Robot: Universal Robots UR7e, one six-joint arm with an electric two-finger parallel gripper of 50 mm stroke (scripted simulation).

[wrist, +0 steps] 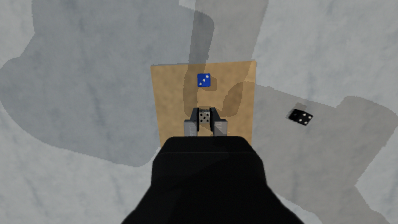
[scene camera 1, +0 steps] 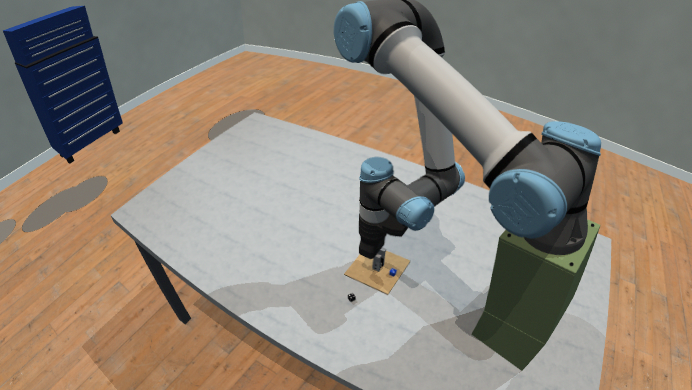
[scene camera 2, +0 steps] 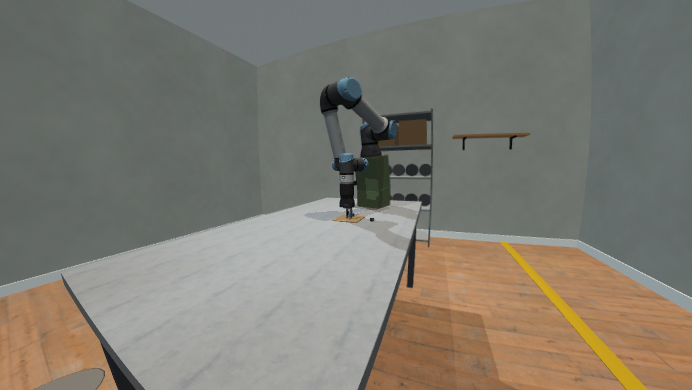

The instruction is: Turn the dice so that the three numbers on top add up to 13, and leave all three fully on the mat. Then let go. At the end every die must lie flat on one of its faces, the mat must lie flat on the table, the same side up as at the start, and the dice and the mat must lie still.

Labels:
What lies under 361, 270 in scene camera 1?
A tan mat.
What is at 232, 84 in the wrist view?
A tan mat.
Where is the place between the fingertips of my gripper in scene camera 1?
At 378, 266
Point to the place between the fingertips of my gripper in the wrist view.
204, 114

